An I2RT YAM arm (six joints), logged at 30 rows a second.
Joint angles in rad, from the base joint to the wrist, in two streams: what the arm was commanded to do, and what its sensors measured. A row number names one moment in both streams.
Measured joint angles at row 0:
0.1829, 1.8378, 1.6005, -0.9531, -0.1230, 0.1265
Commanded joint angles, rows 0 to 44:
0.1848, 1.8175, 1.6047, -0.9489, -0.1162, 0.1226
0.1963, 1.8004, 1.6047, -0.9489, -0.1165, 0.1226
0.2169, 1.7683, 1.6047, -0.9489, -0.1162, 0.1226
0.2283, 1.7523, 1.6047, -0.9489, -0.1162, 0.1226
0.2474, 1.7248, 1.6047, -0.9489, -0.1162, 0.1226
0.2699, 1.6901, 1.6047, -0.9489, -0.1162, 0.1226
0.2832, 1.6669, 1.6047, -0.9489, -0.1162, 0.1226
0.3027, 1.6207, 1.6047, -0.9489, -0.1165, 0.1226
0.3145, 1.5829, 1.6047, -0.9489, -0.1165, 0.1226
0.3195, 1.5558, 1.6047, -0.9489, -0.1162, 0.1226
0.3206, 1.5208, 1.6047, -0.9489, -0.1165, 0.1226
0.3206, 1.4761, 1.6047, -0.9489, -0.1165, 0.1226
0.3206, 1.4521, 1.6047, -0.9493, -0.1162, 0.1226
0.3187, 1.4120, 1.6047, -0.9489, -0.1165, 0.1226
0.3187, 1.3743, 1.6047, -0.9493, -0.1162, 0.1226
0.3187, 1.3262, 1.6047, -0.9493, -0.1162, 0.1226
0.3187, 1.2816, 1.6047, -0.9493, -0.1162, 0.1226
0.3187, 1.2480, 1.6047, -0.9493, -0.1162, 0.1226
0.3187, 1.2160, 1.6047, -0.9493, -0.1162, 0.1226
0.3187, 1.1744, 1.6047, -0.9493, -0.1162, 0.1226
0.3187, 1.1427, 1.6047, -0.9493, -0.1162, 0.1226
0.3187, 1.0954, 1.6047, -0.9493, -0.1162, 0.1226
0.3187, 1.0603, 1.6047, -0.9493, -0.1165, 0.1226
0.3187, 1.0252, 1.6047, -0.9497, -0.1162, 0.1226
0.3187, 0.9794, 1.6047, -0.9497, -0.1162, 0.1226
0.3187, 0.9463, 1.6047, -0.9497, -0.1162, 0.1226
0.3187, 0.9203, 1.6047, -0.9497, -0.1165, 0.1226
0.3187, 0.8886, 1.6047, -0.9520, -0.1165, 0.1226
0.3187, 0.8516, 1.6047, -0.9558, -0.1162, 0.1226
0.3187, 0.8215, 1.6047, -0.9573, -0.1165, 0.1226
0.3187, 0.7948, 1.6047, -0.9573, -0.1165, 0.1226
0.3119, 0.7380, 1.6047, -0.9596, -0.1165, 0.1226
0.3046, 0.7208, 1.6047, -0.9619, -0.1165, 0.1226
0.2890, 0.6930, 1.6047, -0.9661, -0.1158, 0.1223
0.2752, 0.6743, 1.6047, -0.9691, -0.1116, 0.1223
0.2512, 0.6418, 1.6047, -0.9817, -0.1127, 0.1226
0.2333, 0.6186, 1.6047, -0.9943, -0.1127, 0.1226
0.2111, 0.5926, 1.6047, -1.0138, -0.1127, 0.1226
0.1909, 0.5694, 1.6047, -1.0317, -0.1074, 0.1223
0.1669, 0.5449, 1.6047, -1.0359, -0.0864, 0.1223
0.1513, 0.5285, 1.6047, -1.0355, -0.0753, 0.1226
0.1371, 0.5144, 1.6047, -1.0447, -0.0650, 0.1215
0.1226, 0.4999, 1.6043, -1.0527, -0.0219, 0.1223
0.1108, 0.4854, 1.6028, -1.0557, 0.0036, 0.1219
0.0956, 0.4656, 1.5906, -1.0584, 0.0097, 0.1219
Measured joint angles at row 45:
0.1291, 0.5034, 1.5986, -1.0527, -0.0681, 0.1261
